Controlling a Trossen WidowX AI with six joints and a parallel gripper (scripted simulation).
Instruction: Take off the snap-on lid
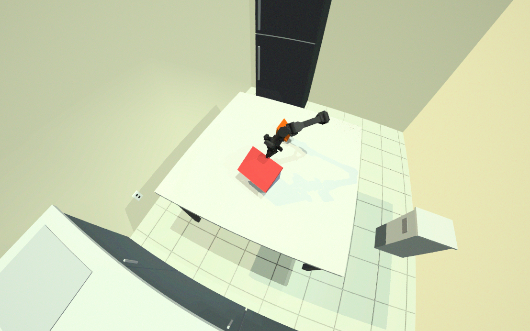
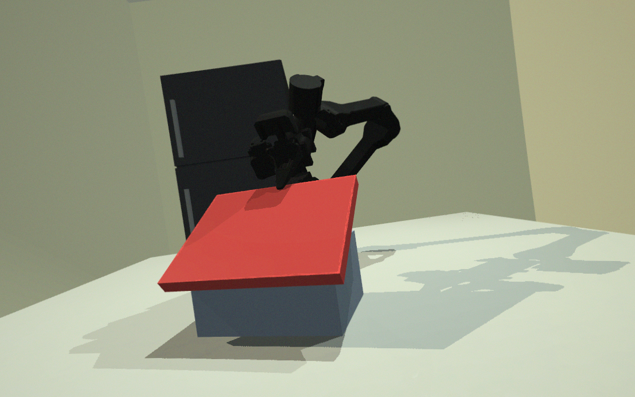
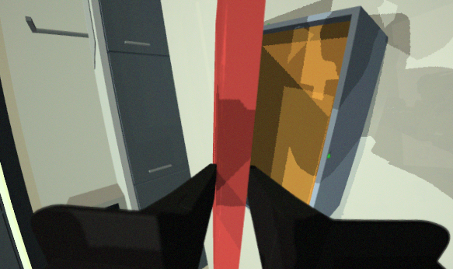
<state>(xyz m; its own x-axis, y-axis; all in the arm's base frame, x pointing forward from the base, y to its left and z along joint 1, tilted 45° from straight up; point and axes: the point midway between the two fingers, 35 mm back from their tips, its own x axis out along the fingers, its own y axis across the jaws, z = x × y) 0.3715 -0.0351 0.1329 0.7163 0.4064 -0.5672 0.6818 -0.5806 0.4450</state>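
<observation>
Right now my gripper tip is 70 mm short of the red lid, 10 mm to the left of it and 40 mm above it. The rest, counted from my gripper tip: grey-blue storage box 40 mm ahead, 10 mm to the right, 120 mm below.
</observation>
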